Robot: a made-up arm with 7 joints.
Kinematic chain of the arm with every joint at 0, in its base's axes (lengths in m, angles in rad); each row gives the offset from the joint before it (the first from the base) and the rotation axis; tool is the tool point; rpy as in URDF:
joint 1: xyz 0 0 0.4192 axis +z
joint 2: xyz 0 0 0 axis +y
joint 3: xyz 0 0 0.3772 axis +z
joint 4: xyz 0.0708 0 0 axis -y
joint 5: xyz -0.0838 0 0.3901 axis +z
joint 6: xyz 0 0 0 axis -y
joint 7: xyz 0.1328 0 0 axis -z
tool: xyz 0 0 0 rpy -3.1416 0 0
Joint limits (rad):
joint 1: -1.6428..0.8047
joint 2: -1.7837..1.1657
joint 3: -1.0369..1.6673
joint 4: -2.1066..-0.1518
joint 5: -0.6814..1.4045
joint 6: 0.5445..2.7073
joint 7: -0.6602..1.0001
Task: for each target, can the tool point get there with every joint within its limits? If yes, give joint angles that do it. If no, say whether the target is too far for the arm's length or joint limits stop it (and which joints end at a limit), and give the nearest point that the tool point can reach.
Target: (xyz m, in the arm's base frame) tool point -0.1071 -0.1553 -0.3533
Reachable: no: joint limits stop it (at a limit: joint 1, joint 2, joint 4) | nearest point -0.0899 -0.3382 -0.0090 | short by 0.390 m
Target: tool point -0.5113 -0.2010 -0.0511
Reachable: no: joint limits stop it (at a limit: joint 1, joint 2, joint 4) | nearest point -0.4008 -0.2844 0.1154 | short by 0.217 m
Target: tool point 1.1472 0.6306 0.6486
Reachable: no: too far | nearest point 0.7887 0.4335 0.5848 | short by 0.414 m
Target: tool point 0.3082 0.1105 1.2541
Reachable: yes | joints -1.2607 -0.1222 1.2915 -0.8273 -0.0448 2.1058 0.7762
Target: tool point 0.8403 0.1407 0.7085
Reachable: yes | joints 0.4320 0.9157 -0.6871 -0.7454 0.0704 1.6877 0.1069
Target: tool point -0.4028 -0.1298 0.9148
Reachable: yes | joints -0.4968 -1.4780 -0.6349 -1.6518 0.3432 0.8279 0.7772
